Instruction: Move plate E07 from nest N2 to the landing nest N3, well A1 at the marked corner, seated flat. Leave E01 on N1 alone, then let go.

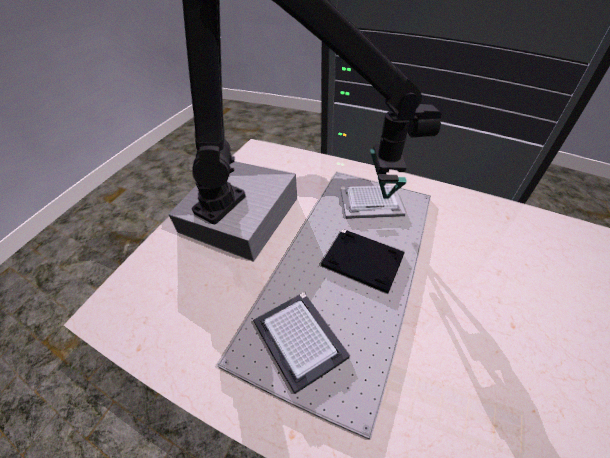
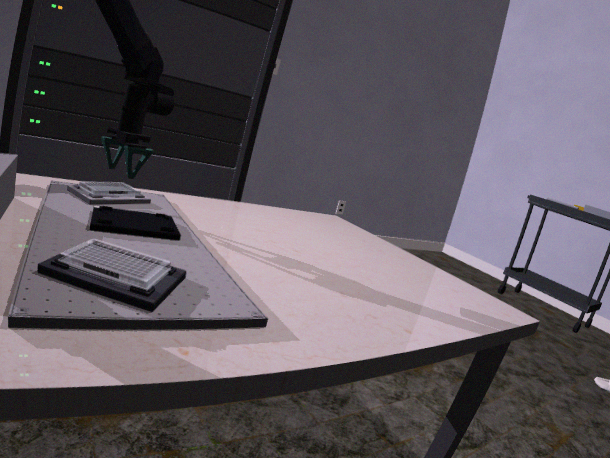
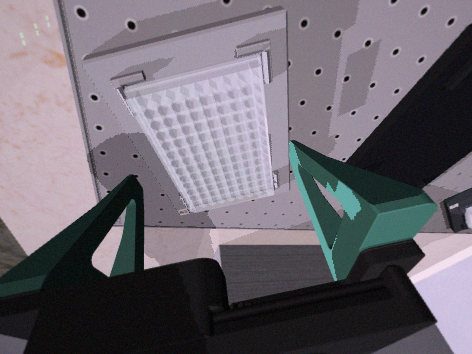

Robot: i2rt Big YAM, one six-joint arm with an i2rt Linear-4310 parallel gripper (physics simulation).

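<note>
A clear 96-well plate (image 1: 367, 196) (image 2: 107, 188) (image 3: 215, 125) sits in the light grey nest (image 1: 375, 215) (image 2: 120, 201) (image 3: 210, 45) at the back. The black nest (image 1: 363, 260) (image 2: 134, 223) (image 3: 415, 120) in the middle holds no plate; a small white mark (image 1: 343, 231) is at its back-left corner. A second clear plate (image 1: 300, 337) (image 2: 116, 262) sits in the dark grey nest (image 1: 327, 365) (image 2: 95, 290) at the front. Plate and nest names cannot be read. My gripper (image 1: 385, 189) (image 2: 122, 172) (image 3: 213, 164) is open and empty above the back plate, its green fingers apart.
The nests stand on a perforated metal board (image 1: 370, 340) (image 2: 220, 300). The arm's base (image 1: 215, 200) is bolted on a grey block (image 1: 250, 220) at the left of the board. A dark rack cabinet (image 1: 327, 110) stands behind the table, and a cart (image 2: 555, 207) stands far to the right.
</note>
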